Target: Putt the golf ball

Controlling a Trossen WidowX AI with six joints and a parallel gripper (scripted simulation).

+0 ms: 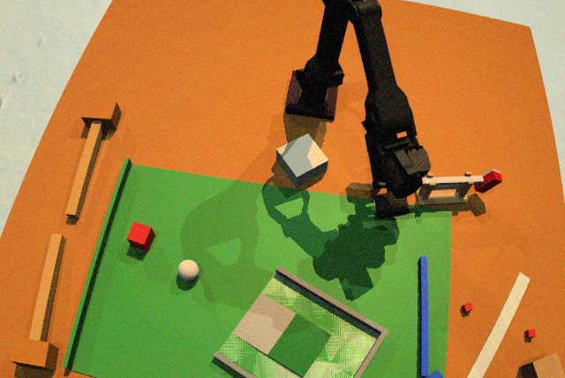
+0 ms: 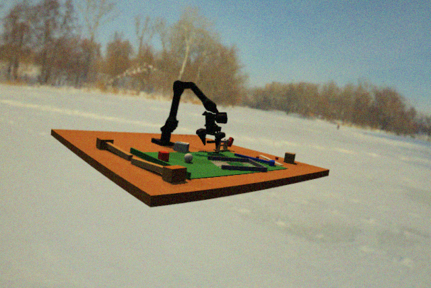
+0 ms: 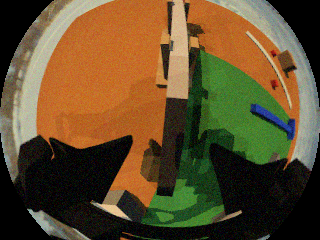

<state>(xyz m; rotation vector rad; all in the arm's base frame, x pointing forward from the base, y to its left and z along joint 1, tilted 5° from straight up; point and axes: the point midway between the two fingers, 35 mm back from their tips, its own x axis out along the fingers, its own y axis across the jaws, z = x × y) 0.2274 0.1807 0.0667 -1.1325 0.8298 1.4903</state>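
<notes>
My gripper tip is now 5 cm past the grey-white cube, 19 cm to the left of it and 1 cm above it. The rest, counted from my gripper tip: pale bar 27 cm ahead, 27 cm to the left, 3 cm below; then small stand 3 cm behind, 13 cm to the left; then blue bar 28 cm ahead, 11 cm to the left, 2 cm below.
</notes>
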